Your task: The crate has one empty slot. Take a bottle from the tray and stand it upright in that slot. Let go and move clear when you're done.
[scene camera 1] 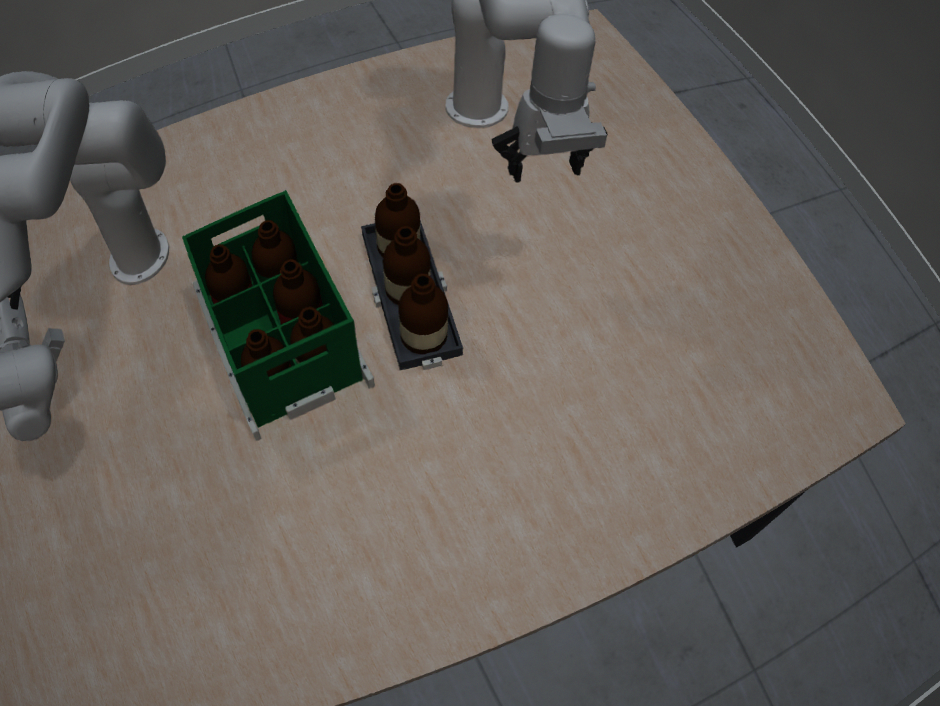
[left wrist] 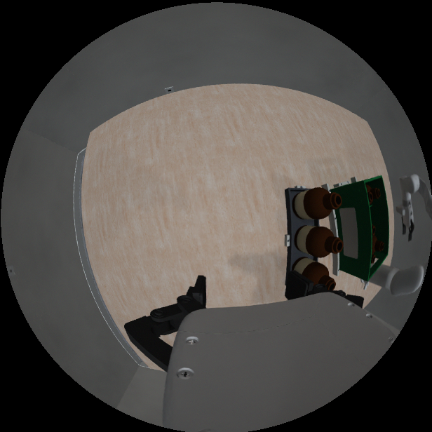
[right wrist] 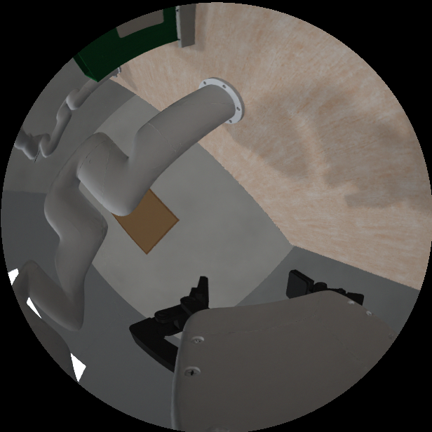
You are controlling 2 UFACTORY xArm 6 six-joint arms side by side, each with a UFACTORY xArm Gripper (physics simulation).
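Places are measured from the left arm's base along level axes (x ahead, y left, z up), in centimetres.
Pixels of known places: left gripper, fingertip midpoint: [scene camera 1: 545, 172]; left arm's base, origin of the base link: [scene camera 1: 476, 107]; right arm's base, origin of the base link: [scene camera 1: 139, 256].
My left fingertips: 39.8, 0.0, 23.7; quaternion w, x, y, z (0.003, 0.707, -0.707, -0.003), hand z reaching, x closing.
For each thing: its top centre in the pictures, then the offset to it from my left fingertips, as dx, dy, dz. "*": a spot on its surface instead. Level surfaces: height alone.
- green crate, surface spot: [scene camera 1: 345, 357] * +16.6, -33.1, -14.9
- dark tray, middle of its top: [scene camera 1: 409, 283] +1.6, -21.0, -21.2
- table, its level: dz -23.7
The green crate [scene camera 1: 345, 357] [left wrist: 355, 260] [right wrist: 135, 47] holds several brown bottles; its empty slot [scene camera 1: 246, 328] is on its left side in scene camera 1, between two bottles. The dark tray [scene camera 1: 395, 334] [left wrist: 288, 220] stands to the right of the crate with three upright brown bottles: a front one [scene camera 1: 423, 313] [left wrist: 315, 202], a middle one [scene camera 1: 406, 264] [left wrist: 315, 241] and a back one [scene camera 1: 396, 218] [left wrist: 311, 271]. My left gripper [scene camera 1: 547, 176] [left wrist: 248, 287] is open and empty, above the table to the right of the tray. My right gripper [right wrist: 249, 287] is open and empty, away from the crate.
Small light brackets [scene camera 1: 310, 403] [scene camera 1: 431, 362] sit against the crate and the tray on the table [scene camera 1: 531, 493]. The right arm's base [scene camera 1: 136, 262] [right wrist: 222, 100] stands behind the crate's left side. The left arm's base [scene camera 1: 477, 110] stands behind the tray.
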